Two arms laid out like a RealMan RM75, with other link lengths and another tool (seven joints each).
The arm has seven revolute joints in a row. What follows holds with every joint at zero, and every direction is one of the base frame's. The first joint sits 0.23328 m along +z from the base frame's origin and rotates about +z. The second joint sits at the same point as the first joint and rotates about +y. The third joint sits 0.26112 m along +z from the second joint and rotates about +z. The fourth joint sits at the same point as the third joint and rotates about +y. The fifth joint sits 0.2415 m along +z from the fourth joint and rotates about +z. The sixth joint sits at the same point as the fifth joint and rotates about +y. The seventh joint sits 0.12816 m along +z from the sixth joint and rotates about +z. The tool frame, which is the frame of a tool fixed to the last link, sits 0.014 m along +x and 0.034 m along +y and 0.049 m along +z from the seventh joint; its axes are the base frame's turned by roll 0, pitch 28.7 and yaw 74.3 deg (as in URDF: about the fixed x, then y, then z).
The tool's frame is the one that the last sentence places.
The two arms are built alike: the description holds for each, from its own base.
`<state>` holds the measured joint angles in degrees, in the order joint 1, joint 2, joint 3, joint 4, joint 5, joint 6, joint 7, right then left.
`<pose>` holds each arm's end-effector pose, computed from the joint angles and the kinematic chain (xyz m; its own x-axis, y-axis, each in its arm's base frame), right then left.
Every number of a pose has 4 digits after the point.
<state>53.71 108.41 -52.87 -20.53 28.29 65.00 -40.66 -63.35 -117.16 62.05 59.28 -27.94 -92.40 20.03</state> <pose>0.2832 0.4367 -0.0443 -0.7648 -0.6438 0.0250 -0.6410 0.7565 -0.1295 -0.0396 0.4584 -0.0314 0.8929 -0.4447 0.0709 -0.4416 -0.8955 -0.0561</pose>
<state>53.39 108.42 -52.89 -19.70 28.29 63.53 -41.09 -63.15 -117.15 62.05 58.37 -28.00 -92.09 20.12</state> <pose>0.2892 0.4359 -0.0462 -0.7653 -0.6435 0.0132 -0.6397 0.7582 -0.1264 -0.0442 0.4584 -0.0338 0.8982 -0.4334 0.0732 -0.4306 -0.9011 -0.0509</pose>
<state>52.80 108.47 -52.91 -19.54 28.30 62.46 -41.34 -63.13 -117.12 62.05 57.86 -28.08 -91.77 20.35</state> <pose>0.2949 0.4351 -0.0465 -0.7665 -0.6422 0.0011 -0.6376 0.7608 -0.1210 -0.0459 0.4589 -0.0350 0.8987 -0.4321 0.0746 -0.4295 -0.9017 -0.0494</pose>
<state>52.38 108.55 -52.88 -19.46 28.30 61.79 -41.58 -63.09 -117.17 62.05 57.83 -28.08 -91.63 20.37</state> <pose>0.2987 0.4342 -0.0471 -0.7670 -0.6417 -0.0057 -0.6367 0.7621 -0.1179 -0.0460 0.4590 -0.0354 0.8986 -0.4324 0.0750 -0.4296 -0.9016 -0.0506</pose>
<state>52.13 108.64 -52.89 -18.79 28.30 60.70 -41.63 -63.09 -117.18 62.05 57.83 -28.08 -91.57 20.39</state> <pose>0.3030 0.4330 -0.0494 -0.7705 -0.6373 -0.0132 -0.6320 0.7665 -0.1143 -0.0459 0.4591 -0.0355 0.8982 -0.4331 0.0751 -0.4303 -0.9013 -0.0513</pose>
